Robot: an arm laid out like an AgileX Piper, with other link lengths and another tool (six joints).
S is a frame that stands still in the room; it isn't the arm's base.
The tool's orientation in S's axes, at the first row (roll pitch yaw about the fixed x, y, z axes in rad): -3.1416, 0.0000, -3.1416
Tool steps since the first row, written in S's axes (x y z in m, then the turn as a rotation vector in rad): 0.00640, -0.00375, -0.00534, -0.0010, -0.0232, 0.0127; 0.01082, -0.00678, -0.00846, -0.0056, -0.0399, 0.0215; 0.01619, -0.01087, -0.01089, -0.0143, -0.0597, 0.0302; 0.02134, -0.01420, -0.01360, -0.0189, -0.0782, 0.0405; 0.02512, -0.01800, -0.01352, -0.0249, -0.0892, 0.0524; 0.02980, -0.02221, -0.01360, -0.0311, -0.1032, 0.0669; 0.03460, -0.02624, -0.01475, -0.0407, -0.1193, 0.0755; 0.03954, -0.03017, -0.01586, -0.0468, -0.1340, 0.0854
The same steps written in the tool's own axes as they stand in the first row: -0.00640, -0.00375, 0.00534, 0.0010, -0.0232, -0.0127; -0.01082, -0.00678, 0.00846, 0.0056, -0.0399, -0.0215; -0.01619, -0.01087, 0.01089, 0.0143, -0.0597, -0.0302; -0.02134, -0.01420, 0.01360, 0.0189, -0.0782, -0.0405; -0.02512, -0.01800, 0.01352, 0.0249, -0.0892, -0.0524; -0.02980, -0.02221, 0.01360, 0.0311, -0.1032, -0.0669; -0.03460, -0.02624, 0.01475, 0.0407, -0.1193, -0.0755; -0.03954, -0.03017, 0.01586, 0.0468, -0.1340, -0.0854
